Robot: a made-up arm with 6 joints. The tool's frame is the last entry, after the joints.
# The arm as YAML. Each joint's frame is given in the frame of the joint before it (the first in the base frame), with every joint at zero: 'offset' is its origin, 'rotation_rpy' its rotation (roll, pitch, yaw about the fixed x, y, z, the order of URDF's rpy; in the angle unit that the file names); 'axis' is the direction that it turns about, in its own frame. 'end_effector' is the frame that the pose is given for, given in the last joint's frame.
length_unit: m
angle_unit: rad
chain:
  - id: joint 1
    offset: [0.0, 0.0, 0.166]
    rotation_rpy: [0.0, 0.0, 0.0]
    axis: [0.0, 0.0, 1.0]
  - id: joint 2
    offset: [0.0, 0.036, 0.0]
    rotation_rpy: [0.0, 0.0, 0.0]
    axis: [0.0, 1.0, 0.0]
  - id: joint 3
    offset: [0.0, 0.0, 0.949]
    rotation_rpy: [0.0, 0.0, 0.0]
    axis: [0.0, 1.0, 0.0]
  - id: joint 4
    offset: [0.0, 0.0, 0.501]
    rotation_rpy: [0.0, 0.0, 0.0]
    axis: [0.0, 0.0, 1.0]
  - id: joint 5
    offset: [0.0, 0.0, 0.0]
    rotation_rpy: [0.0, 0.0, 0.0]
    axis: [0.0, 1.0, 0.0]
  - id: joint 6
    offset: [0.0, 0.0, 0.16]
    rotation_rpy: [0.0, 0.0, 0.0]
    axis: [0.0, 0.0, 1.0]
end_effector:
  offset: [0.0, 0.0, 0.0]
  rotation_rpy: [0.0, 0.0, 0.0]
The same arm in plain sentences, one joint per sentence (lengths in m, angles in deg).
The arm has six revolute joints in a row. What follows holds with every joint at zero, and every direction is one of the base frame's. Joint 1 lies 0.166 m along +z from the base frame's origin and turns about +z. Joint 2 lies 0.036 m along +y from joint 1 and turns about +y. Joint 3 lies 0.949 m along +z from joint 2 and turns about +y. Joint 4 lies 0.501 m along +z from joint 3 and turns about +z. Joint 5 lies at the same point as joint 4 and turns about +y. Joint 6 lies 0.16 m along +z from joint 5 and turns about +z. The tool frame, which is the frame that the pose is given for, lies at the same point as joint 6; its axes are parallel to the base frame's.
